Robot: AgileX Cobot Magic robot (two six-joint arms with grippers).
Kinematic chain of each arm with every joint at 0, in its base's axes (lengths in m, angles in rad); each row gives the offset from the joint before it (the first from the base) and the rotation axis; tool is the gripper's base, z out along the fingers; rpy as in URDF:
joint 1: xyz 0 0 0.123 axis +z
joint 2: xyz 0 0 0 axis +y
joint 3: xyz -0.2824 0 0.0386 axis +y
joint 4: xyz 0.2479 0 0.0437 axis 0.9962 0 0.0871
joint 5: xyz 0 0 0 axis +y
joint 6: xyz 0.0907 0 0.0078 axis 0.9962 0 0.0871
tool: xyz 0 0 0 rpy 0 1.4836 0
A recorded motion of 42 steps. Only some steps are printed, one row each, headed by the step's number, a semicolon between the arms.
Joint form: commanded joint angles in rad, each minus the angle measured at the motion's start. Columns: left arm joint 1, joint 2, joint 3, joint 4, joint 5, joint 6; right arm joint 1, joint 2, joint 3, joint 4, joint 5, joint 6.
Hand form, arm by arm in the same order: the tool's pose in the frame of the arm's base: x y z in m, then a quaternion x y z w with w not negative. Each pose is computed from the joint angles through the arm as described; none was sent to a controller.
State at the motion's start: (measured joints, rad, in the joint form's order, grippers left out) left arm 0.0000 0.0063 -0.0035 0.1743 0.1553 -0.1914; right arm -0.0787 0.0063 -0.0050 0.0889 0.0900 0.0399
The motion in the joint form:
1: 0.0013 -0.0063 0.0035 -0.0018 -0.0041 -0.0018; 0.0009 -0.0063 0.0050 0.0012 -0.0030 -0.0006
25: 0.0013 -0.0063 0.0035 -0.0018 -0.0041 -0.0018; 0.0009 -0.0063 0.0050 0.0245 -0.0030 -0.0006
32: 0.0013 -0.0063 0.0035 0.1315 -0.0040 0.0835; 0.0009 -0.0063 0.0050 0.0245 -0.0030 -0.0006
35: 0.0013 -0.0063 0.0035 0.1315 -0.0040 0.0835; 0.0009 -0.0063 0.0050 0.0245 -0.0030 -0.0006
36: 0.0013 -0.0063 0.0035 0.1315 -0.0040 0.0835; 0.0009 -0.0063 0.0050 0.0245 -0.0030 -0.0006
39: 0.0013 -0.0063 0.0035 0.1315 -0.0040 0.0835; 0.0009 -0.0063 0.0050 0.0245 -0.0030 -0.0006
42: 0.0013 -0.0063 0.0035 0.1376 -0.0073 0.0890; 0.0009 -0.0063 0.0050 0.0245 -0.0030 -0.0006
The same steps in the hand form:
1: 0.0563 0.0024 0.1996 -0.01757 0.72839 0.00211 0.68493; 0.0564 -0.0037 0.2052 0.07023 0.70342 0.02089 0.70699
25: 0.0563 0.0024 0.1996 -0.01757 0.72839 0.00211 0.68493; 0.0564 -0.0035 0.2052 0.07768 0.70256 0.02981 0.70674
32: 0.0563 0.0042 0.2000 0.05464 0.72496 0.08355 0.68152; 0.0564 -0.0035 0.2052 0.07768 0.70256 0.02981 0.70674
35: 0.0563 0.0042 0.2000 0.05464 0.72496 0.08355 0.68152; 0.0564 -0.0035 0.2052 0.07768 0.70256 0.02981 0.70674
36: 0.0563 0.0042 0.2000 0.05464 0.72496 0.08355 0.68152; 0.0564 -0.0035 0.2052 0.07768 0.70256 0.02981 0.70674
39: 0.0563 0.0042 0.2000 0.05464 0.72496 0.08355 0.68152; 0.0564 -0.0035 0.2052 0.07768 0.70256 0.02981 0.70674
42: 0.0563 0.0042 0.2003 0.05877 0.72345 0.08759 0.68227; 0.0564 -0.0035 0.2052 0.07768 0.70256 0.02981 0.70674

